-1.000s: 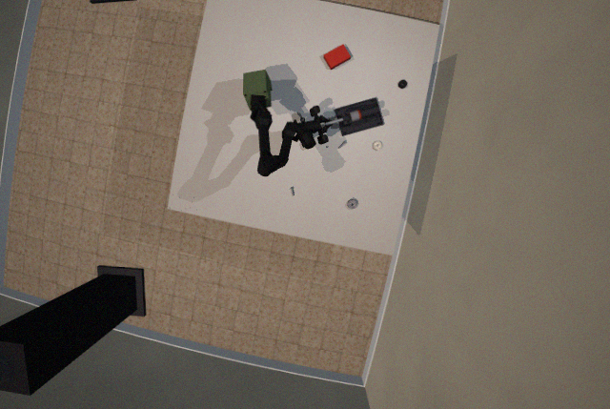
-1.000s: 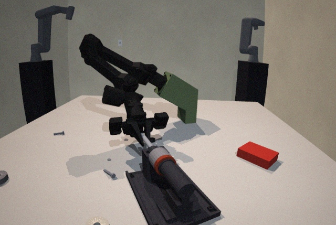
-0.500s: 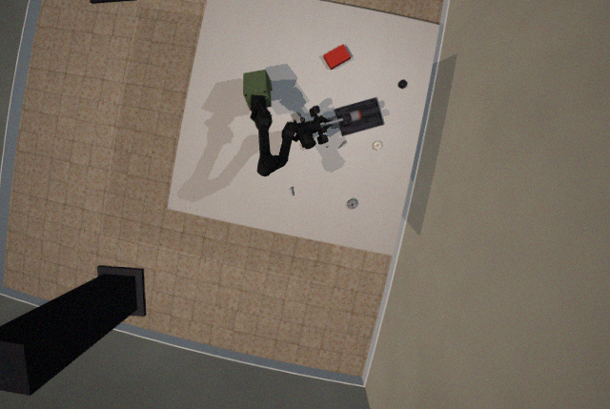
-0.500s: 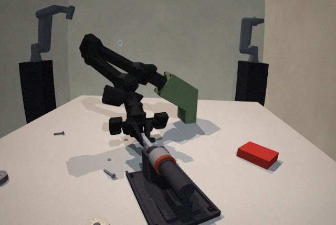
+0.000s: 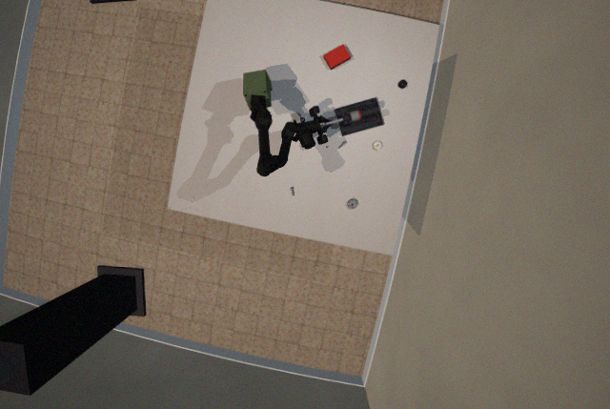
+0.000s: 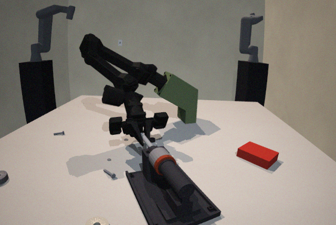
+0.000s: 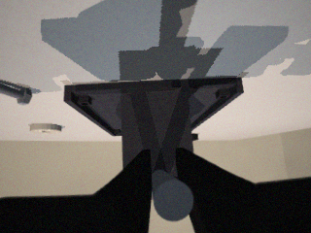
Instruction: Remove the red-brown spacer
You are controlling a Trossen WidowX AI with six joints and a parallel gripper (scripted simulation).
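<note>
Now: the thin grey shaft 9 cm ahead of my hand and 3 cm to the left of it. From my hand the other things lie so: black disc 41 cm ahead, 24 cm to the left, 7 cm below; red block 37 cm to the left, 7 cm below, 5 cm ahead; red-brown spacer 16 cm ahead, 5 cm to the left.
</note>
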